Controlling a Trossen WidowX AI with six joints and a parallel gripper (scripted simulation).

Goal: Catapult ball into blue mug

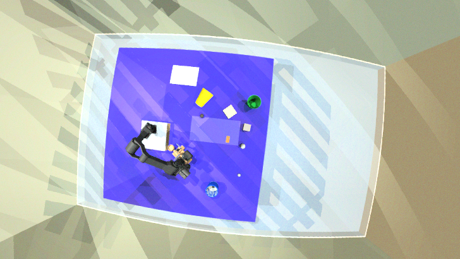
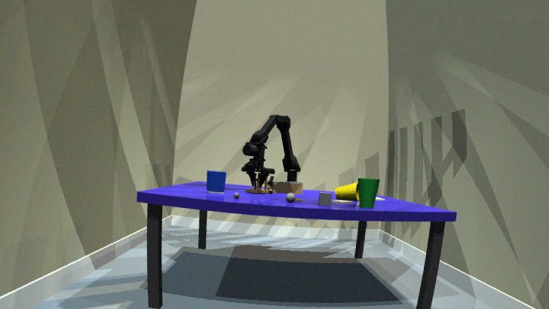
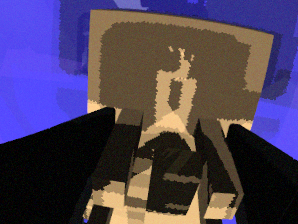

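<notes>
The catapult frame is 50 mm above my gripper tip, 30 mm to the left of it and 30 mm behind it. Round my gripper tip: blue mug 230 mm ahead, 190 mm to the right; then wooden catapult 60 mm to the left, 50 mm behind, 20 mm above; then black ball 340 mm to the left, 100 mm ahead, 20 mm below.
</notes>
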